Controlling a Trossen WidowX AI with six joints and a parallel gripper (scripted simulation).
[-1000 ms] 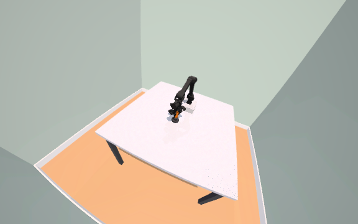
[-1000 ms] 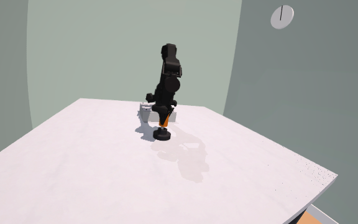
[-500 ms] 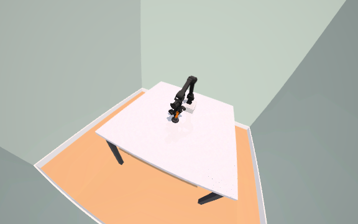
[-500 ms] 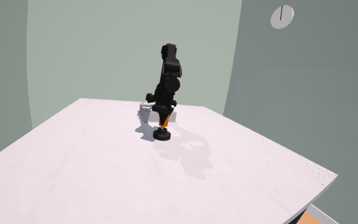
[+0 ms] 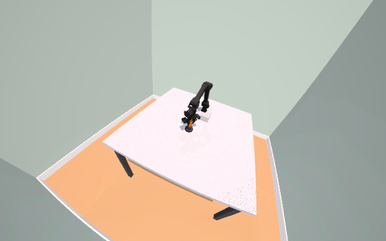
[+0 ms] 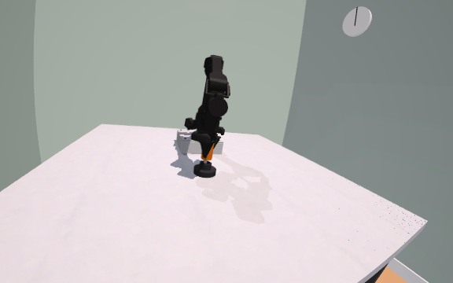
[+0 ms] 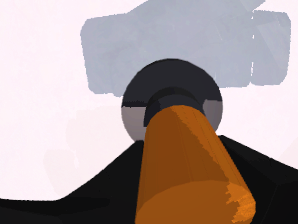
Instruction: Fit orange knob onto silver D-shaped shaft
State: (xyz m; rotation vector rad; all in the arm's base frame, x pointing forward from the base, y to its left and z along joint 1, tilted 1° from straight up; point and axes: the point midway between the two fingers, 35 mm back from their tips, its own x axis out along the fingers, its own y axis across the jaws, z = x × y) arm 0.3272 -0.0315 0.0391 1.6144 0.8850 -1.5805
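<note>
My gripper tip is now 30 mm below the orange knob. Round my gripper tip: dark round pedestal 40 mm below.
</note>
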